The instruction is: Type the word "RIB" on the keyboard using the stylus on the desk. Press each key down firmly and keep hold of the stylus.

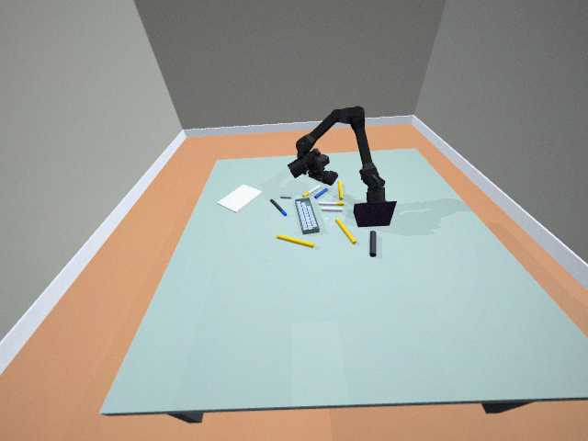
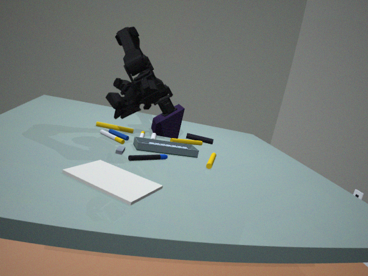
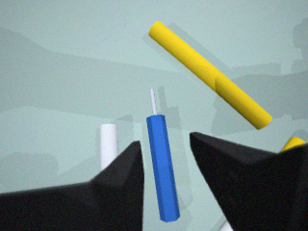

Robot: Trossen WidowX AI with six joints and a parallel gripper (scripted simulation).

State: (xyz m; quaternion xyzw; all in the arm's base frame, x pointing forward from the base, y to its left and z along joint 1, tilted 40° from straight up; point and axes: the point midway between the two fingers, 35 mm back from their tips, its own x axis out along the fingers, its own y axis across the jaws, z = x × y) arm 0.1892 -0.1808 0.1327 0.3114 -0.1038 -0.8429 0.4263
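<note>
The blue stylus is 10 mm behind my gripper tip, 10 mm to the right of it and 60 mm below it. Round my gripper tip: yellow stick 90 mm behind, 60 mm below; then stylus tip 40 mm behind, 30 mm to the right, 60 mm below; then grey eraser 190 mm ahead, 60 mm below.
</note>
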